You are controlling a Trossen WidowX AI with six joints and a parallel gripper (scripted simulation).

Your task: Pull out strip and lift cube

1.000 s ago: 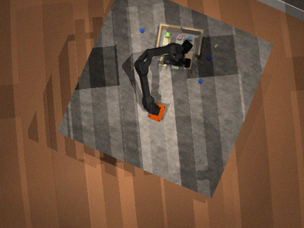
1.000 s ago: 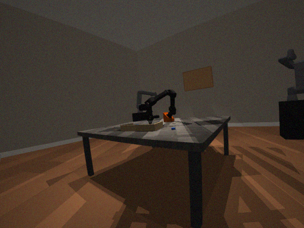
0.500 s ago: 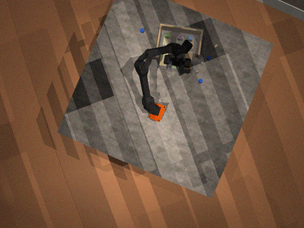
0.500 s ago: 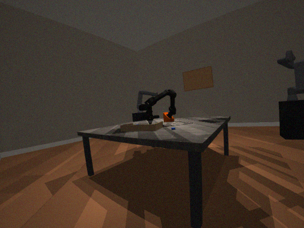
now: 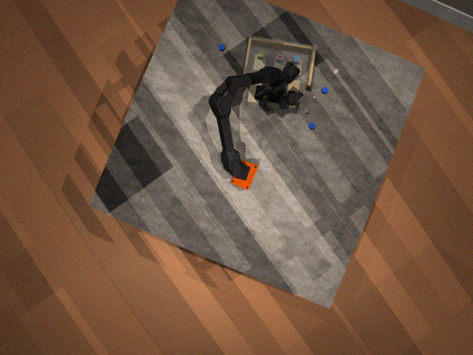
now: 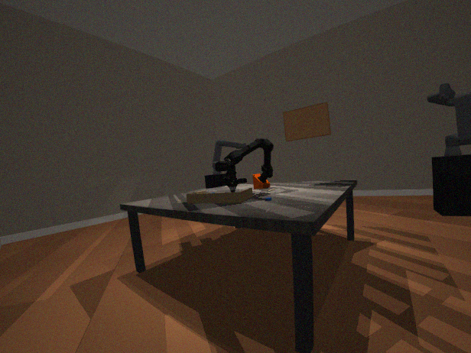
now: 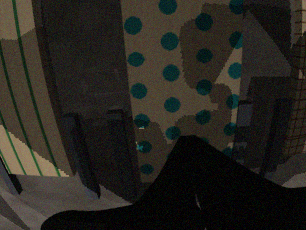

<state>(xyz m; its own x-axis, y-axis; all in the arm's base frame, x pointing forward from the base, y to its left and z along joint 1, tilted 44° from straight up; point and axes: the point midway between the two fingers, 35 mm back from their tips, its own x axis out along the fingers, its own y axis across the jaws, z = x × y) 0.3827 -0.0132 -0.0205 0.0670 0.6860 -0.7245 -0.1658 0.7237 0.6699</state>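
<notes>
The pink cube marked k is 21 cm ahead of my gripper tip, 4 cm to the left of it and 2 cm above it. The rest, counted from my gripper tip: tan gridded strip: 8 cm to the right, 7 cm ahead.
</notes>
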